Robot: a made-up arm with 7 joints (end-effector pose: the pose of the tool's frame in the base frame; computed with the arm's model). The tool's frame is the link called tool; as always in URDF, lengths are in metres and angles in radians. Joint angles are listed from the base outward.
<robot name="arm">
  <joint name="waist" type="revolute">
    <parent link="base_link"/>
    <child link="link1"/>
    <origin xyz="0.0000 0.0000 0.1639" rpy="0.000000 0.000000 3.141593"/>
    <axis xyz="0 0 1"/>
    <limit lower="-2.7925" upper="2.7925" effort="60" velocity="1"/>
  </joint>
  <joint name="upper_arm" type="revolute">
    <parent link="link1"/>
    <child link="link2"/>
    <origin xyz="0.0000 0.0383 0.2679" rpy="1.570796 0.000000 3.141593"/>
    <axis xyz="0 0 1"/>
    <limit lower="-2.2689" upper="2.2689" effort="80" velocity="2.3"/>
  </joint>
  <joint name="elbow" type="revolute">
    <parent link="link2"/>
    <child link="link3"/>
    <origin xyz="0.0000 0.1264 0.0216" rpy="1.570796 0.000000 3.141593"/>
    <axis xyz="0 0 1"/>
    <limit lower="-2.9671" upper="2.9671" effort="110" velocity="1"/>
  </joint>
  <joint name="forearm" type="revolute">
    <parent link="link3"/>
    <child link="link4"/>
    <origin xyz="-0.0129 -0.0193 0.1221" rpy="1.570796 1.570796 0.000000"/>
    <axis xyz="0 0 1"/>
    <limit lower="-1.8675" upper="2.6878" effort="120" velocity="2.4"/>
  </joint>
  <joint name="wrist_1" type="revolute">
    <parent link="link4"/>
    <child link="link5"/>
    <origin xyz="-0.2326 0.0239 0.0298" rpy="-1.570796 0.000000 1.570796"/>
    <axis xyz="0 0 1"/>
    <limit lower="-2.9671" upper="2.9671" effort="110" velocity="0.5"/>
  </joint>
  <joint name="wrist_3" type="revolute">
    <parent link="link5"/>
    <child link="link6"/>
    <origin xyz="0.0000 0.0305 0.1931" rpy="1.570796 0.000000 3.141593"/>
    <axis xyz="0 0 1"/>
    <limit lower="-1.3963" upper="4.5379" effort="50" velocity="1.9"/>
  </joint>
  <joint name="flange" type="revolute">
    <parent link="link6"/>
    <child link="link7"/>
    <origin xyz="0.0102 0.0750 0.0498" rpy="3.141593 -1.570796 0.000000"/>
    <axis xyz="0 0 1"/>
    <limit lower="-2.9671" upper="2.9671" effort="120" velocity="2.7"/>
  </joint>
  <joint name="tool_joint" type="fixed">
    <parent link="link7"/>
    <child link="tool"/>
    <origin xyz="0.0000 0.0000 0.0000" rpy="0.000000 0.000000 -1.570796"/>
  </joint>
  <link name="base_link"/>
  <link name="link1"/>
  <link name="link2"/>
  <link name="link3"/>
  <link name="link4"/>
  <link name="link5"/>
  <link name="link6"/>
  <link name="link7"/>
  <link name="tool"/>
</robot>
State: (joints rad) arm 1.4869 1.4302 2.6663 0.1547 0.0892 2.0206 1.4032
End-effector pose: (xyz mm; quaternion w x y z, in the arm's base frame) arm -22.1 -649.6 552.1 0.2330 0.1637 -0.5198 0.8055
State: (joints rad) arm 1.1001 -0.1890 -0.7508 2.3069 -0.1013 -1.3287 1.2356
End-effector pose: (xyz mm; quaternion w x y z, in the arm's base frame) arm 345.7 25.7 321.6 0.6900 0.3758 -0.2520 -0.5649
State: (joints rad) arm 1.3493 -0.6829 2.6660 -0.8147 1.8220 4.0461 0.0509
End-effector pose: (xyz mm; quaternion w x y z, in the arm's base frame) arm 364.2 381.1 751.3 0.5409 0.6095 -0.4369 -0.3809
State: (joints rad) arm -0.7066 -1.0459 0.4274 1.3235 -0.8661 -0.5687 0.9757
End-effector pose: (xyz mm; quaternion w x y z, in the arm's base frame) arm 507.8 -305.0 258.1 0.4041 0.6753 -0.4145 -0.4571
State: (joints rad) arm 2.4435 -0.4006 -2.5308 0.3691 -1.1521 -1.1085 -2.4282
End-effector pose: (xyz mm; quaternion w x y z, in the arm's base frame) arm -68.7 167.0 1116.4 0.2912 0.7864 0.5245 -0.1474
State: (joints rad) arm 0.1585 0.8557 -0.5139 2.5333 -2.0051 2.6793 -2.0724
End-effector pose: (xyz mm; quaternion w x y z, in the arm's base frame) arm 217.6 -60.6 661.4 0.6341 -0.4713 0.5792 0.2007
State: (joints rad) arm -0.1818 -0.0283 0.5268 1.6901 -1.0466 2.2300 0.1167
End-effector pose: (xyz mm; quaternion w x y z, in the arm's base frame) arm 364.6 140.9 750.2 0.0073 0.3825 0.5048 0.7738
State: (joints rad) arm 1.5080 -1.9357 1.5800 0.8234 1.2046 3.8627 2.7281
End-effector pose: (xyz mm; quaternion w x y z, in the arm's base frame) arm -235.2 455.1 330.7 0.4055 0.1710 0.8697 -0.2238
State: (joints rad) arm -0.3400 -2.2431 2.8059 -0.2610 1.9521 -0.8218 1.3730
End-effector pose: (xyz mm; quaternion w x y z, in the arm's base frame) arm 432.3 -381.6 -34.8 0.8809 0.2938 -0.3349 -0.1599
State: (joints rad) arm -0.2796 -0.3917 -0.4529 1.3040 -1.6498 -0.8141 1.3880
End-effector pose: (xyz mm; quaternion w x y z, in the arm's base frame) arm 451.4 -396.6 723.8 0.7845 0.0304 -0.6193 -0.0100
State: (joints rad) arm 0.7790 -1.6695 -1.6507 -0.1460 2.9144 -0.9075 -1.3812
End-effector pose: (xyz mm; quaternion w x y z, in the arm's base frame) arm 446.8 513.8 212.4 0.6239 -0.0722 -0.7348 0.2563
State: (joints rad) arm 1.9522 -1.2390 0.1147 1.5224 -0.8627 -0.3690 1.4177
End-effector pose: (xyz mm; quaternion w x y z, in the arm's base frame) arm -147.3 456.5 66.2 0.5765 0.5827 0.3807 0.4281
